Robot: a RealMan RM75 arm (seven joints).
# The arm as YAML. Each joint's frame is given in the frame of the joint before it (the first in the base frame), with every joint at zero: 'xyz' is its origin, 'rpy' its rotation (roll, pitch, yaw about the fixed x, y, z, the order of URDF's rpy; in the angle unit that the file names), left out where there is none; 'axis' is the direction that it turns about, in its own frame. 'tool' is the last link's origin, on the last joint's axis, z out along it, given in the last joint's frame.
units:
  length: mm
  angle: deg
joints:
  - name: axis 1
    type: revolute
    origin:
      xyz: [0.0, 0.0, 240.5]
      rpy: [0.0, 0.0, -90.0]
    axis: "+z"
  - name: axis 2
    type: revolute
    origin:
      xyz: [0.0, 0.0, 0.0]
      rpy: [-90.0, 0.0, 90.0]
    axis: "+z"
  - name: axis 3
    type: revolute
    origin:
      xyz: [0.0, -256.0, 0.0]
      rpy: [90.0, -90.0, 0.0]
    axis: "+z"
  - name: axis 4
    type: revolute
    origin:
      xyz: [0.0, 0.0, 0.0]
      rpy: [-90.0, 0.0, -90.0]
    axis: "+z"
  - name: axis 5
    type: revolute
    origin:
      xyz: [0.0, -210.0, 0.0]
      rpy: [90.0, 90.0, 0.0]
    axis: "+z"
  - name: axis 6
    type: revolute
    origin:
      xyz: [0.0, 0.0, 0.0]
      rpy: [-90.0, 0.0, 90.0]
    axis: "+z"
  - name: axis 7
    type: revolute
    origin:
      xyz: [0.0, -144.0, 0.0]
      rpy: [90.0, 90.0, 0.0]
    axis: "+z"
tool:
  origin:
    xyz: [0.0, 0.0, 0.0]
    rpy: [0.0, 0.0, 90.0]
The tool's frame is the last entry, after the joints.
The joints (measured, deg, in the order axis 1, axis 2, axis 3, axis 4, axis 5, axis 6, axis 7), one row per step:
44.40 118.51 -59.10 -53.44 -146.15 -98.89 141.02
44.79 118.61 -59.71 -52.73 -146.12 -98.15 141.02
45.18 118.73 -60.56 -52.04 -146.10 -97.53 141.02
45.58 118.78 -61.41 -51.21 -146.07 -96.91 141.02
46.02 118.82 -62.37 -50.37 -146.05 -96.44 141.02
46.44 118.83 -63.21 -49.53 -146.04 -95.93 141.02
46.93 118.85 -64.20 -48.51 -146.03 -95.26 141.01
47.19 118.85 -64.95 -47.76 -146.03 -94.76 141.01
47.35 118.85 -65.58 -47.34 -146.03 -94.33 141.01
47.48 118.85 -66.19 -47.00 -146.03 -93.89 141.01
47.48 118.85 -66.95 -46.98 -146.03 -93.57 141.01
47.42 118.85 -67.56 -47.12 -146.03 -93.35 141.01
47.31 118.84 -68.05 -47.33 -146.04 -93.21 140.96
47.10 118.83 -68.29 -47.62 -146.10 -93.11 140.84
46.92 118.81 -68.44 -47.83 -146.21 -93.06 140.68
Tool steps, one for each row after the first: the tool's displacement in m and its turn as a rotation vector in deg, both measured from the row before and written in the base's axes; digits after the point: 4 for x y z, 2 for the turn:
-0.0011 0.0009 -0.0035 -0.20 -0.26 0.34
-0.0013 0.0003 -0.0039 -0.46 -0.41 0.44
-0.0007 0.0002 -0.0037 -0.49 -0.45 0.35
-0.0008 -0.0002 -0.0037 -0.70 -0.55 0.39
-0.0005 0.0000 -0.0033 -0.56 -0.52 0.32
-0.0004 0.0000 -0.0039 -0.61 -0.62 0.38
0.0005 -0.0003 -0.0028 -0.43 -0.50 0.19
0.0002 0.0000 -0.0019 -0.22 -0.42 0.27
0.0002 0.0001 -0.0017 -0.15 -0.40 0.30
0.0001 -0.0001 -0.0012 -0.16 -0.48 0.46
0.0000 0.0000 -0.0007 -0.07 -0.38 0.42
0.0002 -0.0001 -0.0003 -0.05 -0.31 0.39
0.0007 -0.0001 0.0003 0.08 -0.18 0.29
0.0008 -0.0001 0.0004 0.04 -0.18 0.24

